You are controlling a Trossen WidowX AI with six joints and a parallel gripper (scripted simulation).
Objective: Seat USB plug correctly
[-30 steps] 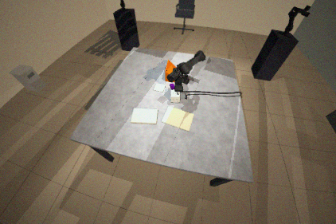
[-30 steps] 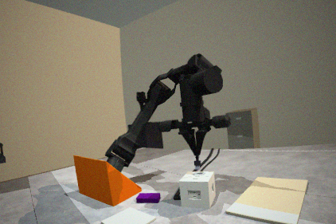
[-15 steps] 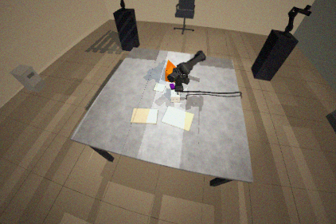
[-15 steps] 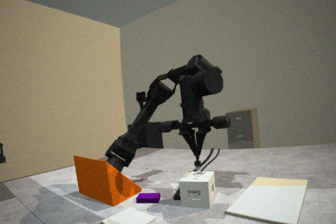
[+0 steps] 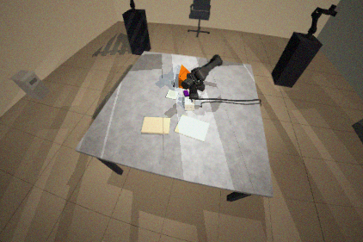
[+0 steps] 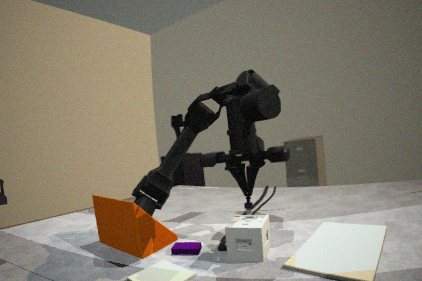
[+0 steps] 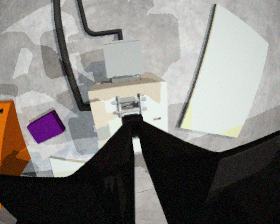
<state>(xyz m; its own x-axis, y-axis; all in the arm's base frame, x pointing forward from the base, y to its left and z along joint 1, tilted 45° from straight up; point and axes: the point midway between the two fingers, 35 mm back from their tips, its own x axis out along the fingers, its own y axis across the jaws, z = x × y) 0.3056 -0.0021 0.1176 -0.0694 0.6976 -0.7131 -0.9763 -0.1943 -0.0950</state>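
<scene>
My gripper tip is 60 mm above the socket. Also, from my gripper tip: purple block: 130 mm behind, 120 mm below, 70 mm to the right; pale card: 190 mm to the right, 120 mm below, 90 mm behind; usb plug: 20 mm below.
</scene>
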